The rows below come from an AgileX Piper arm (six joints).
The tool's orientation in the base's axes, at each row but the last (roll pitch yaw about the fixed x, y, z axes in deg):
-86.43 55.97 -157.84
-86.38 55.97 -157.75
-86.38 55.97 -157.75
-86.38 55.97 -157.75
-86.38 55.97 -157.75
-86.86 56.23 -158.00
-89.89 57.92 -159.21
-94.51 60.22 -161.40
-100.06 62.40 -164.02
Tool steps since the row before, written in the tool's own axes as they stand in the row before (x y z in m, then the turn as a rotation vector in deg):
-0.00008 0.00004 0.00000 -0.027 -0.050 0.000
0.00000 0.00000 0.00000 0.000 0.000 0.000
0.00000 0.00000 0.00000 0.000 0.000 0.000
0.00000 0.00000 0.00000 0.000 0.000 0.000
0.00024 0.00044 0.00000 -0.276 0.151 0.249
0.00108 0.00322 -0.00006 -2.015 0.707 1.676
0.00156 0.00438 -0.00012 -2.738 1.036 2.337
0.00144 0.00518 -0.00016 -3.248 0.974 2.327
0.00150 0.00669 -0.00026 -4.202 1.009 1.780
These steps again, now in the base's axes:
0.00007 0.00003 0.00004 -0.025 -0.007 0.050
0.00000 0.00000 0.00000 0.000 0.000 0.000
0.00000 0.00000 0.00000 0.000 0.000 0.000
0.00000 0.00000 0.00000 0.000 0.000 0.000
0.00022 0.00006 -0.00044 0.344 -0.138 0.153
0.00197 0.00067 -0.00269 2.153 -0.977 1.334
0.00266 0.00113 -0.00365 3.007 -1.360 1.772
0.00338 0.00174 -0.00381 3.194 -1.292 2.246
0.00451 0.00277 -0.00436 3.417 -0.661 3.119

